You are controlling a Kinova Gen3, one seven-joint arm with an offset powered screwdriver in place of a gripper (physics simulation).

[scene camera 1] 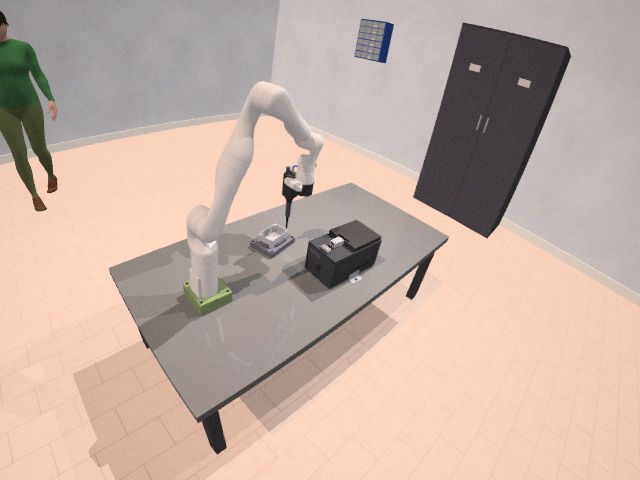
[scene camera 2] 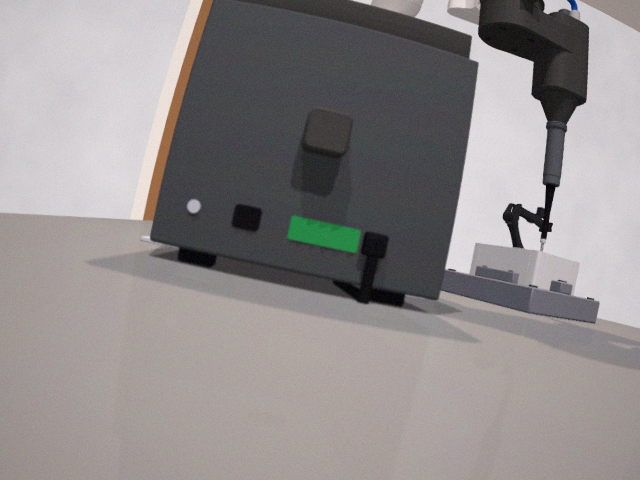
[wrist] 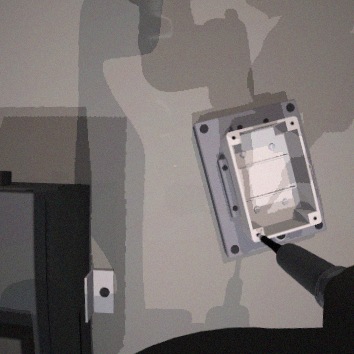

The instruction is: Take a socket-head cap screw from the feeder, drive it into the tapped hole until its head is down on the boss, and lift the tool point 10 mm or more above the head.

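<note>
My screwdriver tip [scene camera 1: 286, 226] [scene camera 2: 543, 239] [wrist: 262, 236] points down at a corner of the pale open-topped housing [scene camera 2: 501, 259] [wrist: 242, 190]. In scene camera 2 a small light screw [scene camera 2: 542, 244] stands upright under the bit, with its lower end at the level of the housing's top edge. How far it is in the corner hole is hidden. In the wrist view the bit covers most of that corner boss [wrist: 256, 235]. The housing sits on a grey fixture plate [scene camera 1: 269, 251] [scene camera 2: 563, 307] [wrist: 212, 175]. The dark box-shaped feeder [scene camera 1: 354, 262] [scene camera 2: 248, 129] [wrist: 65, 240] stands apart from it.
A small pale bracket [scene camera 1: 355, 277] [wrist: 103, 300] is at the feeder's side. The arm's green base [scene camera 1: 217, 301] is on the table [scene camera 1: 258, 341]. A dark jointed shape [scene camera 2: 512, 219] shows behind the housing. A person in green [scene camera 1: 19, 77] and a dark cabinet [scene camera 1: 491, 129] are beyond the table.
</note>
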